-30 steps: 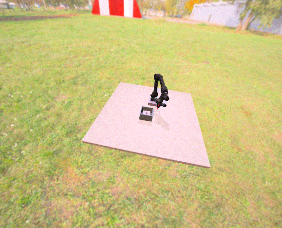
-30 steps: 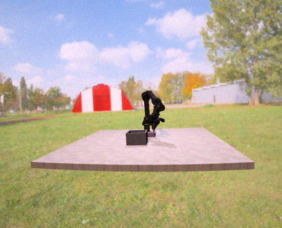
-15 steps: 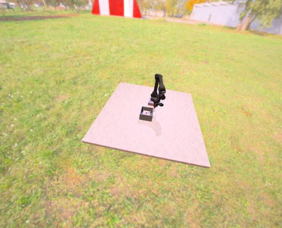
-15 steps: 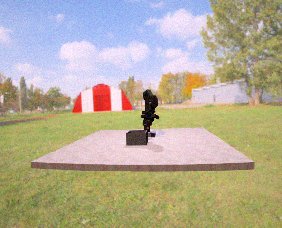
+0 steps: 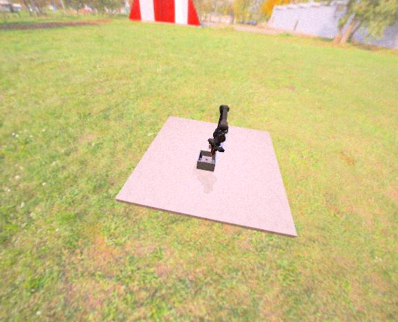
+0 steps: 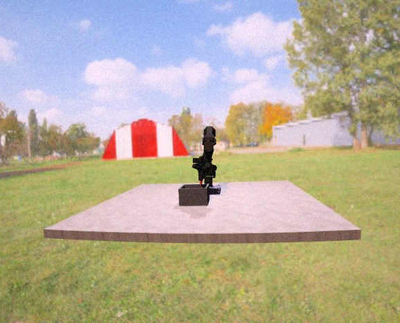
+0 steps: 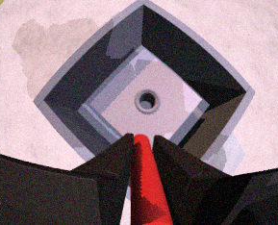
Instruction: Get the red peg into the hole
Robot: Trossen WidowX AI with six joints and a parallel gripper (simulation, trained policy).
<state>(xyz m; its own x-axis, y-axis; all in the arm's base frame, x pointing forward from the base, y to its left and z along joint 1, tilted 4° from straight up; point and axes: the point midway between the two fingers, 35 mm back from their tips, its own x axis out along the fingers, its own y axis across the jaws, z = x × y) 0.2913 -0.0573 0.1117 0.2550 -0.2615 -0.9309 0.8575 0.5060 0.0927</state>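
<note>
The light plate is 20 mm ahead of my gripper tip, 30 mm to the right of it and 80 mm below it. Round my gripper tip: dark box (20 mm ahead, 30 mm to the right, 100 mm below); red peg (10 mm behind, 10 mm to the left, 20 mm above).
</note>
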